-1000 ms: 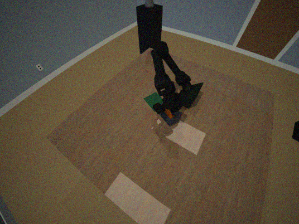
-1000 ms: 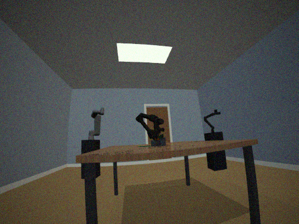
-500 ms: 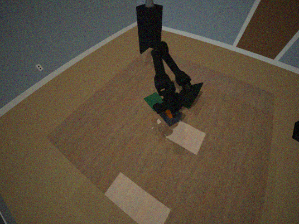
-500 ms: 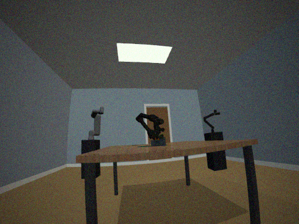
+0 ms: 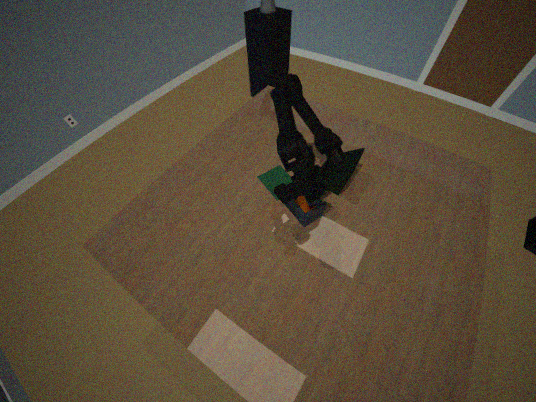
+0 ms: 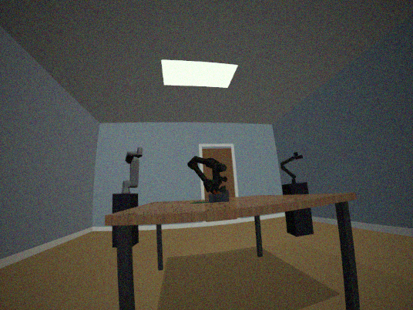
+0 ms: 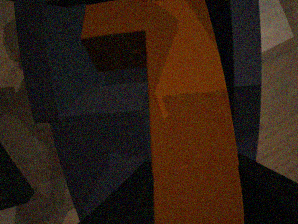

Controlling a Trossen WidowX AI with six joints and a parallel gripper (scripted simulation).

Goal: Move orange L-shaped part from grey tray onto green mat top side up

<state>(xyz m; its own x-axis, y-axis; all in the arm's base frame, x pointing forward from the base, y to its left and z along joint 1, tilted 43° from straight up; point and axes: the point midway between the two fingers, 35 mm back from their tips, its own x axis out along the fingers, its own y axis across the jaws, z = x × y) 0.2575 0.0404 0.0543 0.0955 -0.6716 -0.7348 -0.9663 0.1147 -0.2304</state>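
The green mat is 50 mm behind my gripper tip, 140 mm to the right of it and 90 mm below it. Round my gripper tip: orange L-shaped part: 10 mm behind, 30 mm to the left, 30 mm below.
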